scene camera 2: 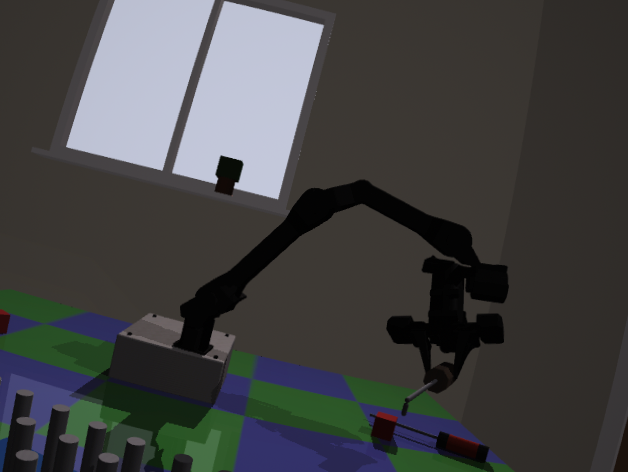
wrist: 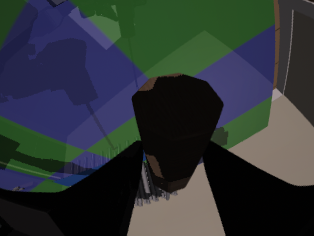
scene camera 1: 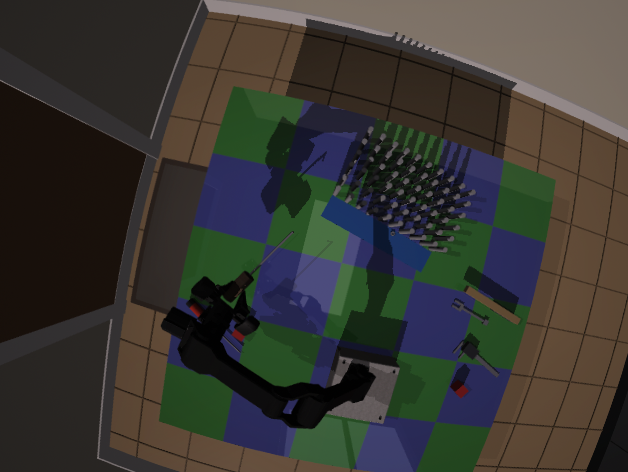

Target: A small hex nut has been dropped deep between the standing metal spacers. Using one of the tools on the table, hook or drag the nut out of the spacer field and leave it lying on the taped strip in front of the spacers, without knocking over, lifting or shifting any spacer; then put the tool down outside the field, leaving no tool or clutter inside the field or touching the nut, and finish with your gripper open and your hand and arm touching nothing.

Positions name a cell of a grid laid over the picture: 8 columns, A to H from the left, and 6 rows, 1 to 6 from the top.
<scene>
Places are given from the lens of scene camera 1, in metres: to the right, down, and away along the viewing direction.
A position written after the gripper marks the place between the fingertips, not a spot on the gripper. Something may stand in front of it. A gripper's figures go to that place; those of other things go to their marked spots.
gripper (scene camera 1: D4): -0.21, 0.14, 0.73
blue taped strip (scene camera 1: E3): 0.09, -0.08, 0.91
</scene>
